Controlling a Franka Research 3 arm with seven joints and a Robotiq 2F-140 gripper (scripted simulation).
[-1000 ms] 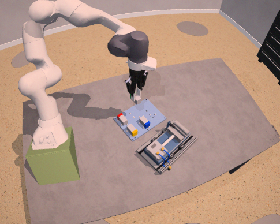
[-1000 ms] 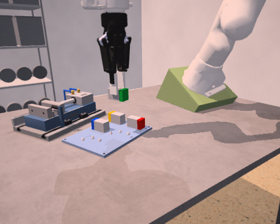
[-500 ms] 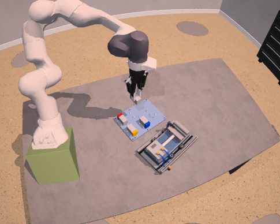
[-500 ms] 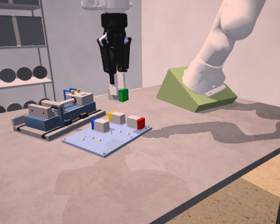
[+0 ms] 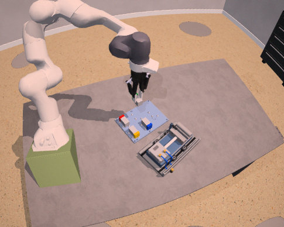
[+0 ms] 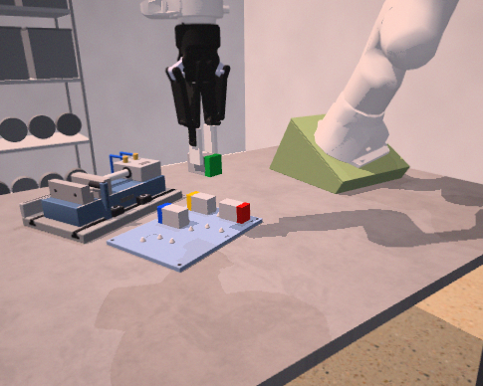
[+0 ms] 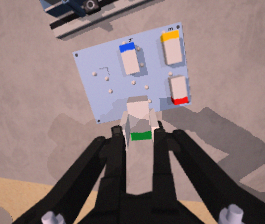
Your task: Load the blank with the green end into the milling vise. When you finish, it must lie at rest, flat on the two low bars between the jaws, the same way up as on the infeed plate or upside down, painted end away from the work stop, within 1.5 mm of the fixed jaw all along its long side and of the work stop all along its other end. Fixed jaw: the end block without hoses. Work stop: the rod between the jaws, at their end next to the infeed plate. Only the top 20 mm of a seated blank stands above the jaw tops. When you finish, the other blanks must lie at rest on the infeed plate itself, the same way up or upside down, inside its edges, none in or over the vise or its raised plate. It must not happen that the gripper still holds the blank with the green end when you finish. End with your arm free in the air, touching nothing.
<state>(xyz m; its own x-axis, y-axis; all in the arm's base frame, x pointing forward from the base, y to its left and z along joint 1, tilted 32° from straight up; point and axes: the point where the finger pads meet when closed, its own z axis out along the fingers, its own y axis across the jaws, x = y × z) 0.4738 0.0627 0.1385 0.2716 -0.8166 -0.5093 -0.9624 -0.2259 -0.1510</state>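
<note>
Now: hand 4 cm above the green-ended blank. Round my hand: red-ended blank 8 cm behind, 3 cm to the right, 16 cm below; then blue-ended blank 4 cm ahead, 8 cm to the right, 16 cm below; then light blue infeed plate 2 cm ahead, 4 cm to the right, 18 cm below.
</note>
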